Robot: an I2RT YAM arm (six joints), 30 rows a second.
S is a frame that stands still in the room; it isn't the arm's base.
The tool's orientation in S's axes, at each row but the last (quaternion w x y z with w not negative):
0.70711 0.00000 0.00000 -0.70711
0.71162 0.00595 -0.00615 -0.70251
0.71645 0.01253 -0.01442 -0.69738
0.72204 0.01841 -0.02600 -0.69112
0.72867 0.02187 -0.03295 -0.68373
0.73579 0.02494 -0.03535 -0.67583
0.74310 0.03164 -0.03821 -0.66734
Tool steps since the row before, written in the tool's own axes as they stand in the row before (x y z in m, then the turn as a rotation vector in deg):
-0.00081 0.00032 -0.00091 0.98 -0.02 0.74
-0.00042 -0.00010 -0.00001 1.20 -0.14 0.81
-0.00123 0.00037 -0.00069 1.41 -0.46 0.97
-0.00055 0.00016 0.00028 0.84 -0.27 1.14
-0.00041 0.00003 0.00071 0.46 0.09 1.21
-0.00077 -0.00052 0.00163 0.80 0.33 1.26
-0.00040 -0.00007 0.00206 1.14 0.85 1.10
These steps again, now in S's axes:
0.00032 0.00081 -0.00091 -0.02 -0.98 0.74
-0.00011 0.00042 -0.00001 -0.14 -1.20 0.81
0.00036 0.00124 -0.00068 -0.46 -1.42 0.96
0.00012 0.00056 0.00028 -0.30 -0.84 1.13
-0.00005 0.00042 0.00070 0.02 -0.44 1.22
-0.00072 0.00074 0.00157 0.29 -0.75 1.30
-0.00032 0.00040 0.00204 0.85 -1.04 1.19

